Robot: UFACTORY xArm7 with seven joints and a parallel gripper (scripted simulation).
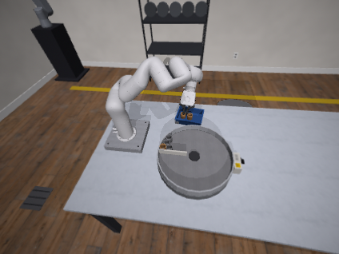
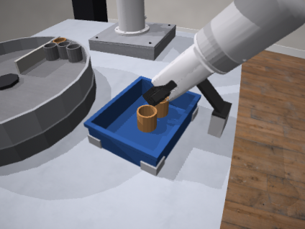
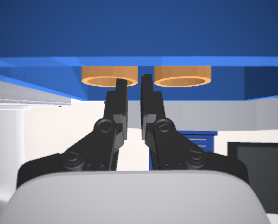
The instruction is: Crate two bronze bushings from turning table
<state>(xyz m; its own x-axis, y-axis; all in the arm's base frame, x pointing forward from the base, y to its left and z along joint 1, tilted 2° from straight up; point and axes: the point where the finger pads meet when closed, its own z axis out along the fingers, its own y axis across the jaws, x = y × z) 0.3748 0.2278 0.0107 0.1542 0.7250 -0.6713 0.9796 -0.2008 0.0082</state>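
Now: the blue crate 3 cm ahead of my hand, 1 cm to the right of it and 4 cm below it. From my hand the other things lie so: turning table: 7 cm ahead, 36 cm to the right, 1 cm below.
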